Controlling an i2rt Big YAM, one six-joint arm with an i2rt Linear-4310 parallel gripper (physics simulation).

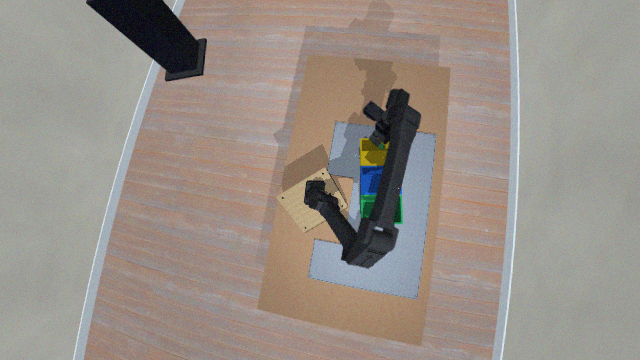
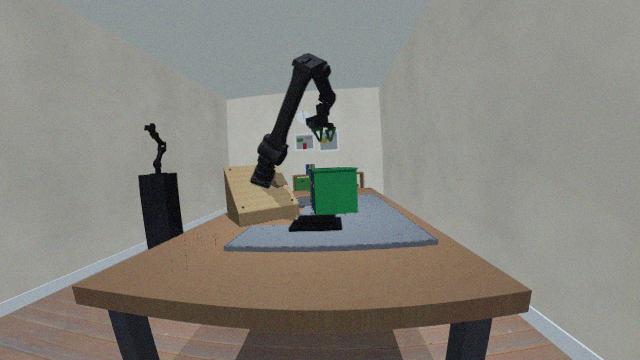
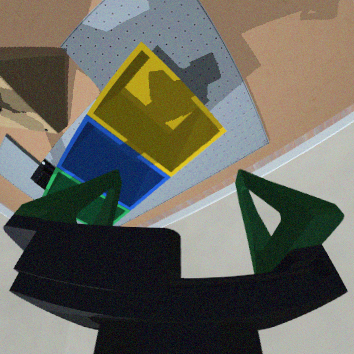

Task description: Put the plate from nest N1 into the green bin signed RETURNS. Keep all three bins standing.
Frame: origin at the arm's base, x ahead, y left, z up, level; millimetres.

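Seen in the pictures: gripper, between the fingertips: (image 1: 386, 137) (image 2: 325, 141) (image 3: 177, 175); arm's base, origin of its link: (image 1: 314, 192) (image 2: 262, 177).
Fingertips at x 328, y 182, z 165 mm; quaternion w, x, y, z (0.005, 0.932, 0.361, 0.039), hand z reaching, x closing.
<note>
Offsets run from my fingertips to a thing's top centre. Level surfaces: height alone.
The green bin @(dx -28, dy -279, dz -143 mm) (image 1: 368, 207) (image 2: 336, 191) (image 3: 65, 180) stands upright at the near end of a touching row. The blue bin @(dx -20, dy -148, dz -143 mm) (image 1: 370, 180) (image 3: 112, 160) stands in the middle and the yellow bin @(dx -13, dy -17, dz -143 mm) (image 1: 367, 159) (image 3: 135, 120) at the other end, both upright. My gripper (image 1: 381, 146) (image 2: 325, 139) (image 3: 177, 175) is open and empty, high above the yellow end of the row. A low black block @(dx -134, dy -473, dz -296 mm) (image 2: 315, 223) (image 3: 42, 173) lies beside the green bin; whether it is nest N1 I cannot tell. No plate can be made out. The RETURNS sign cannot be read.
The arm rises from a sloped wooden block (image 1: 300, 215) (image 2: 255, 195) beside the bins, and its long link passes over the row. The bins stand on a grey perforated board @(dz -322 mm) (image 1: 420, 200) (image 2: 380, 225) (image 3: 250, 125). A black pillar (image 1: 170, 45) (image 2: 162, 210) carries a second arm (image 2: 160, 150) beyond the table.
</note>
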